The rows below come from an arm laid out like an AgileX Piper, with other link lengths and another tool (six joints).
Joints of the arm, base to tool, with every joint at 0 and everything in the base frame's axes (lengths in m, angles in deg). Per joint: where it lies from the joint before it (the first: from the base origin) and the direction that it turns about. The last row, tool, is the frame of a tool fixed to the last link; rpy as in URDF.
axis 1: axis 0 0 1 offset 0.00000 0.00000 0.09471
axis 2: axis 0 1 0 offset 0.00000 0.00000 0.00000
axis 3: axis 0 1 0 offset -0.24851 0.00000 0.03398
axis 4: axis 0.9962 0 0.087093 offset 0.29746 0.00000 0.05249
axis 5: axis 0 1 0 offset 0.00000 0.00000 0.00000
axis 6: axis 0.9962 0 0.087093 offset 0.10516 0.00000 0.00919
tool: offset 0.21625 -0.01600 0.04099 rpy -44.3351 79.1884 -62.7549
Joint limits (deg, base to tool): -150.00..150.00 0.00..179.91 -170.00..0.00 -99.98..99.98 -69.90..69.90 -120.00..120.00
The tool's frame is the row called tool.
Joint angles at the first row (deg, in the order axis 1, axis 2, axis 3, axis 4, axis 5, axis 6):
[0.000 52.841 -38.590 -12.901 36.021 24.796]
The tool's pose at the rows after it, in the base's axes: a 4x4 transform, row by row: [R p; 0 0 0 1], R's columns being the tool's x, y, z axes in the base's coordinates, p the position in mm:
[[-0.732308 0.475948 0.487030 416.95], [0.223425 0.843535 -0.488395 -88.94], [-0.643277 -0.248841 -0.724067 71.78], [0 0 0 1]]
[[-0.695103 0.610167 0.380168 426.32], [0.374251 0.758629 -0.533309 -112.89], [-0.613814 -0.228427 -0.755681 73.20], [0 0 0 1]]
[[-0.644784 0.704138 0.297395 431.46], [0.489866 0.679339 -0.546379 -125.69], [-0.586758 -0.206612 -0.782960 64.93], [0 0 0 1]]
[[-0.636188 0.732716 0.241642 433.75], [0.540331 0.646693 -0.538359 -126.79], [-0.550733 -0.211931 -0.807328 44.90], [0 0 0 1]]
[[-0.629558 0.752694 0.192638 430.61], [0.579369 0.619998 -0.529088 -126.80], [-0.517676 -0.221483 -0.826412 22.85], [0 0 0 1]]
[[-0.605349 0.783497 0.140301 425.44], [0.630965 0.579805 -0.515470 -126.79], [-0.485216 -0.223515 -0.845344 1.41], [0 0 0 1]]
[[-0.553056 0.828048 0.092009 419.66], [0.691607 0.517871 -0.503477 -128.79], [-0.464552 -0.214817 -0.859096 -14.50], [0 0 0 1]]
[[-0.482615 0.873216 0.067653 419.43], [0.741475 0.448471 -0.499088 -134.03], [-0.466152 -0.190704 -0.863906 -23.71], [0 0 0 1]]
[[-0.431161 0.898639 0.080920 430.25], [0.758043 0.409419 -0.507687 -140.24], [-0.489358 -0.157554 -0.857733 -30.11], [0 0 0 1]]
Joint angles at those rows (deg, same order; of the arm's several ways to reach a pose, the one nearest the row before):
[0.000 61.063 -47.091 -17.139 43.761 35.348]
[-0.001 68.894 -54.943 -21.456 48.220 47.166]
[-0.001 74.678 -59.673 -23.590 50.704 56.069]
[0.000 79.058 -61.567 -23.590 51.266 59.546]
[0.000 82.059 -61.685 -23.590 51.135 62.494]
[-0.001 84.857 -61.686 -23.590 51.014 66.559]
[0.081 87.063 -61.686 -24.253 51.015 72.364]
[0.080 88.826 -61.685 -26.007 50.133 78.977]
[0.080 90.883 -61.686 -29.016 47.360 84.495]

